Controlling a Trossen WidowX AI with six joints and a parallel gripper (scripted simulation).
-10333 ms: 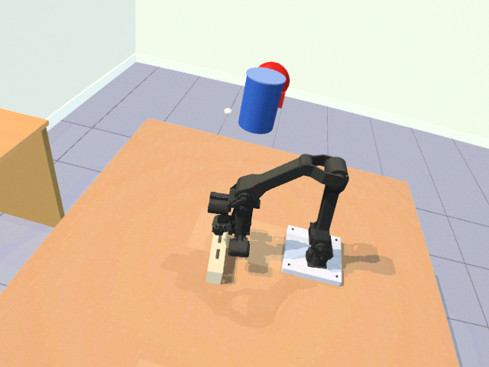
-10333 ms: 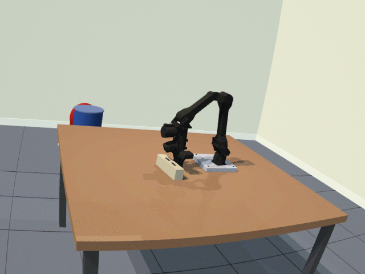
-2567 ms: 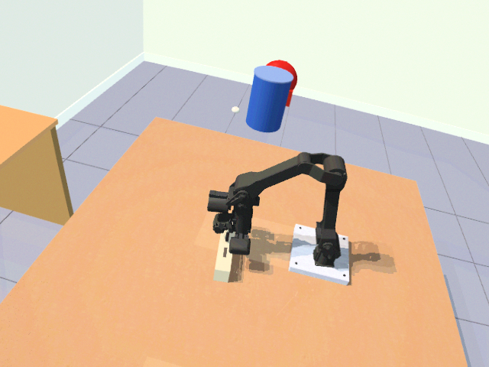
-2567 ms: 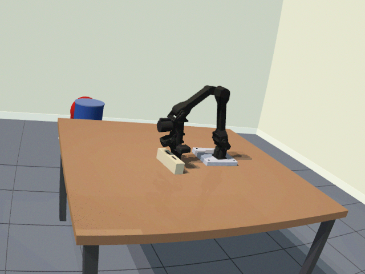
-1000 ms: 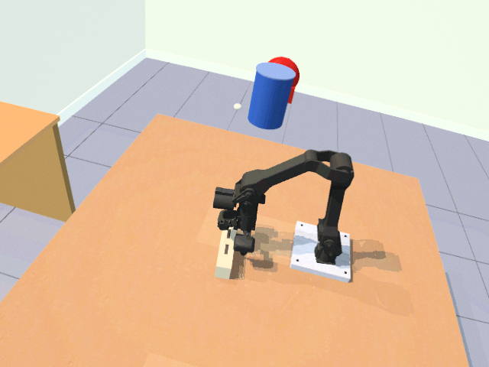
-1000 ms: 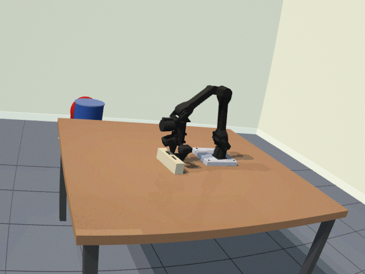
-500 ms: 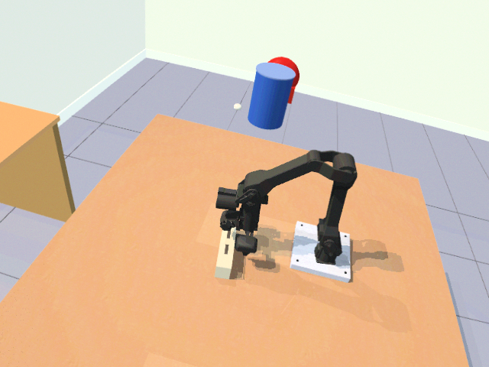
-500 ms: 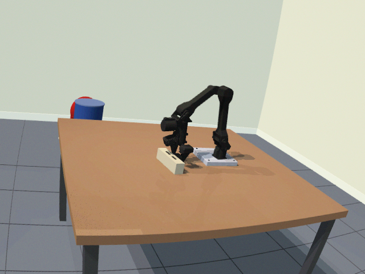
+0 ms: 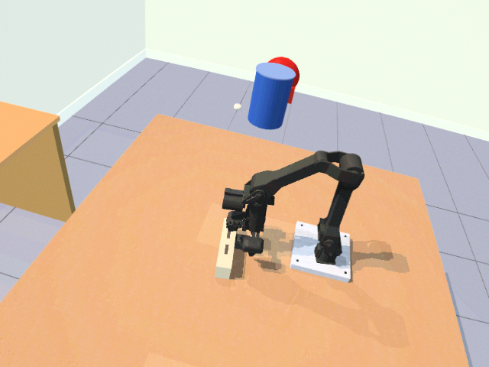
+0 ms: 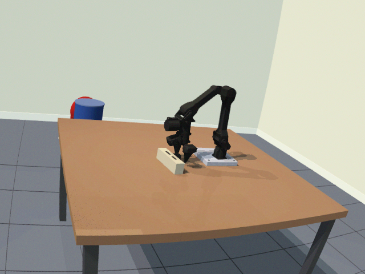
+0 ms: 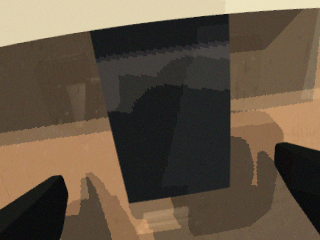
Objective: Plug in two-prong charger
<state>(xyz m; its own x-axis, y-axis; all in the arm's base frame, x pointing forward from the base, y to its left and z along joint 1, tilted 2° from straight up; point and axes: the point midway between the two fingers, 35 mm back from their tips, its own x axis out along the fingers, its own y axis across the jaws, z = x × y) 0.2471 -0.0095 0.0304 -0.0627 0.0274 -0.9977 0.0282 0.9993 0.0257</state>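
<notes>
Right now my gripper tip is 5 cm short of the black two-prong charger and 1 cm below it.
</notes>
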